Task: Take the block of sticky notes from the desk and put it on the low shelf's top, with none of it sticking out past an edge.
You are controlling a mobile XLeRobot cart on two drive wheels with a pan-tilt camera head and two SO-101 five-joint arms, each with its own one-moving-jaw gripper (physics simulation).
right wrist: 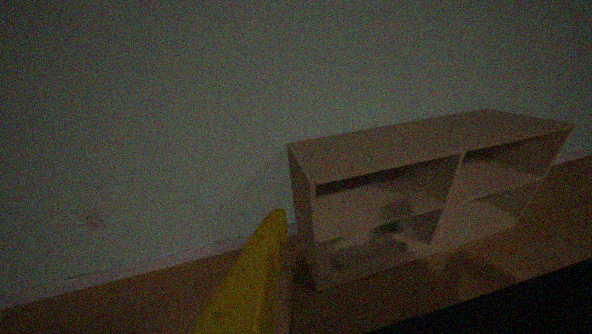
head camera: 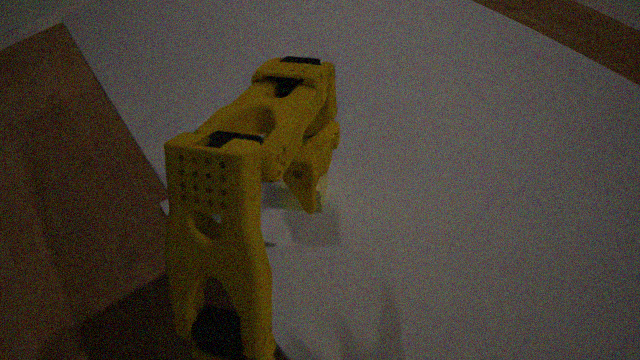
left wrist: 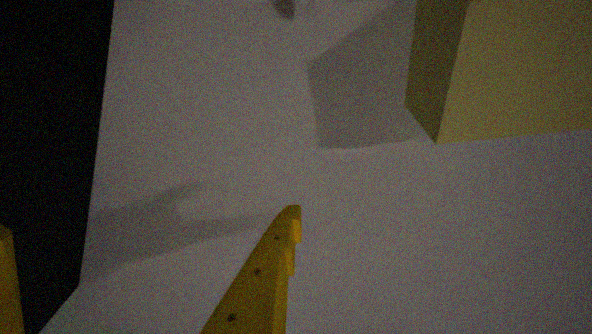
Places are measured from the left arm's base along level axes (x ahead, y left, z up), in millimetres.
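Pixels of known places: left hand, its tool point: (head camera: 311, 208) (left wrist: 300, 218); right hand, its tool point: (right wrist: 285, 220).
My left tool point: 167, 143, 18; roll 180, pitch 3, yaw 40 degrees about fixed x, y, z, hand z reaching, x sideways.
Behind a point stands the place of what it marks, as x, y, z.
The yellow block of sticky notes (left wrist: 520, 75) {200, 213, -16} stands on the pale desk (head camera: 450, 175) {376, 128, -56} (left wrist: 375, 225) {269, 103, -56} at the upper right of the left wrist view, partly cut off by the picture's edge. In the head camera my left arm mostly hides it. My left gripper (head camera: 312, 202) (left wrist: 150, 217) is open and empty; its jaws stand wide apart, and the block lies beyond and to the right of them in the left wrist view. My right gripper (right wrist: 281, 215) is open, with one jaw showing. The low shelf (right wrist: 400, 145) {-824, 260, -166} stands beyond it at the right, its top board bare.
The shelf has open compartments with some unclear shapes inside. It stands on the brown wooden floor (right wrist: 150, 290) {-902, -979, -776} against a grey-green wall (right wrist: 200, 100) {-1054, -500, 71}. Brown floor (head camera: 65, 150) {-196, 1604, -776} also shows past the desk's left edge in the head camera. A dark area borders the desk in the left wrist view.
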